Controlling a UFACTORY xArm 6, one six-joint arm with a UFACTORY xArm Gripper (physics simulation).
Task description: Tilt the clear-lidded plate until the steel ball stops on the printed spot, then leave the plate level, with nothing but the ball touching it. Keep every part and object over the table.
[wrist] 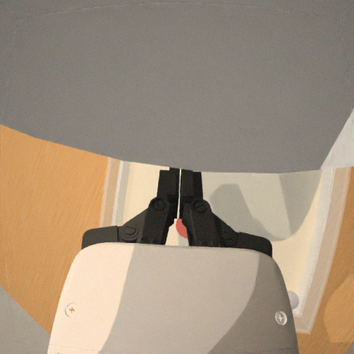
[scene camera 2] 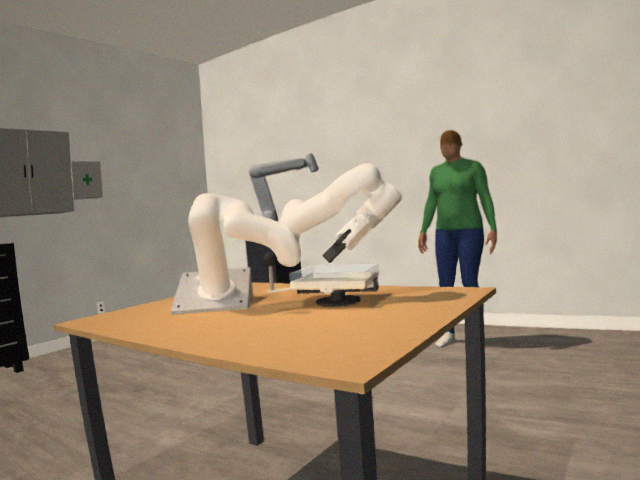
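The clear-lidded plate (scene camera 2: 330,284) (wrist: 316,260) is a pale, shallow tray on a black pedestal (scene camera 2: 337,300); it looks close to level in the scene view. The red printed spot (wrist: 181,228) shows partly between the finger linkages in the wrist view. A grey ball (wrist: 293,299), which looks like the steel ball, lies at the tray's lower right corner, away from the spot and partly hidden by the gripper housing. My gripper (scene camera 2: 329,256) (wrist: 180,167) is shut and empty, slanting down above the lid, with a small gap visible in the scene view.
An upright rod with a black knob (scene camera 2: 269,258) stands at the plate's left side, near my arm's elbow. My arm's base plate (scene camera 2: 180,302) is bolted at the left of the wooden table (scene camera 2: 248,341). A person (scene camera 2: 457,196) stands behind the table. A grey arm (scene camera 2: 263,193) stands behind mine.
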